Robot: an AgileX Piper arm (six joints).
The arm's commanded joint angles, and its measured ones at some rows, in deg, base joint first. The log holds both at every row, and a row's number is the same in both.
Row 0, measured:
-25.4 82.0 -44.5 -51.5 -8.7 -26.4
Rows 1 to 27, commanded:
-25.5 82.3 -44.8 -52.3 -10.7 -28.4
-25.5 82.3 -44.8 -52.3 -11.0 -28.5
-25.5 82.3 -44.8 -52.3 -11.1 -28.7
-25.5 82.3 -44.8 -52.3 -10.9 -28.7
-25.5 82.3 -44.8 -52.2 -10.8 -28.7
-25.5 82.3 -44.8 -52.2 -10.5 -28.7
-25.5 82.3 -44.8 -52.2 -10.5 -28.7
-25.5 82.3 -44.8 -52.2 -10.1 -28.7
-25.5 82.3 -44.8 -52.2 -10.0 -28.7
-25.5 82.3 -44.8 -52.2 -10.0 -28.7
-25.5 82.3 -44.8 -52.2 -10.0 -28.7
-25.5 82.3 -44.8 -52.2 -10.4 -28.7
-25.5 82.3 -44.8 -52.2 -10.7 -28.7
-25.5 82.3 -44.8 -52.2 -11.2 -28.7
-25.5 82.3 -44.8 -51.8 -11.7 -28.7
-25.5 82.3 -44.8 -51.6 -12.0 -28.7
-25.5 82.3 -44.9 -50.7 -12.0 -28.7
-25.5 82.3 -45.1 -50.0 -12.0 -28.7
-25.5 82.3 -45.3 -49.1 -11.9 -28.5
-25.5 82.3 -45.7 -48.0 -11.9 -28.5
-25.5 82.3 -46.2 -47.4 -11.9 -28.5
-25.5 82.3 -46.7 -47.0 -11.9 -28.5
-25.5 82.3 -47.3 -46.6 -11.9 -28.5
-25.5 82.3 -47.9 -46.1 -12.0 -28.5
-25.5 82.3 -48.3 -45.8 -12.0 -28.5
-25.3 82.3 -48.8 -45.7 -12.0 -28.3
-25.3 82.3 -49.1 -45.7 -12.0 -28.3
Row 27, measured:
-25.4 82.7 -47.2 -48.3 -11.4 -30.0
